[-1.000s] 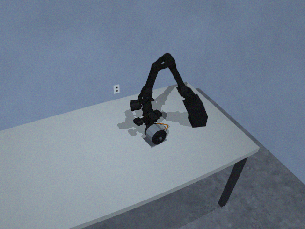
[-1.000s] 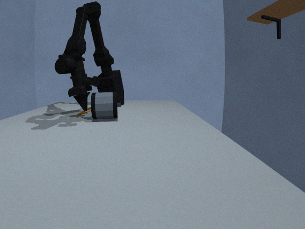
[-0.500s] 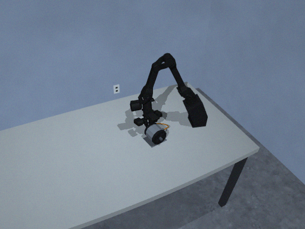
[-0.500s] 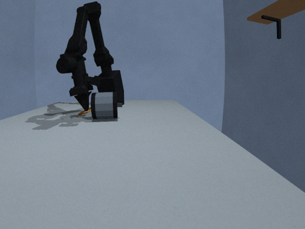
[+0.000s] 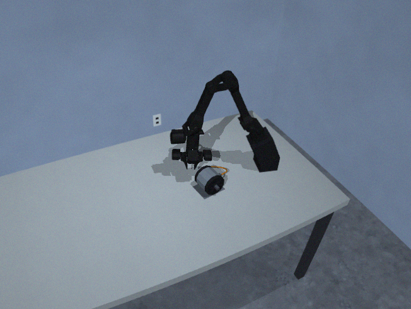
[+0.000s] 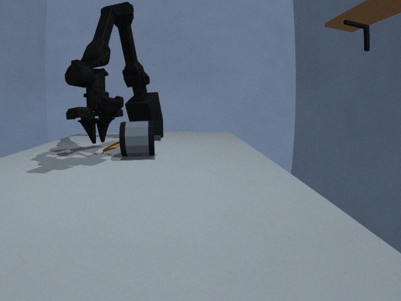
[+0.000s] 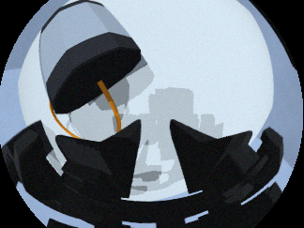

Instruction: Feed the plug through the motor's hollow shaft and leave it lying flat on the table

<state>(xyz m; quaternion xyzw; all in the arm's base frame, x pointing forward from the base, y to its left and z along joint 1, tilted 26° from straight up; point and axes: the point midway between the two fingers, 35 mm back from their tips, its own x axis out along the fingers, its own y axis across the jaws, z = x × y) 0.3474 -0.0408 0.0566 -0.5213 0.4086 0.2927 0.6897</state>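
My gripper is now 6 cm past the plug, 16 cm to the right of it and 3 cm above it.
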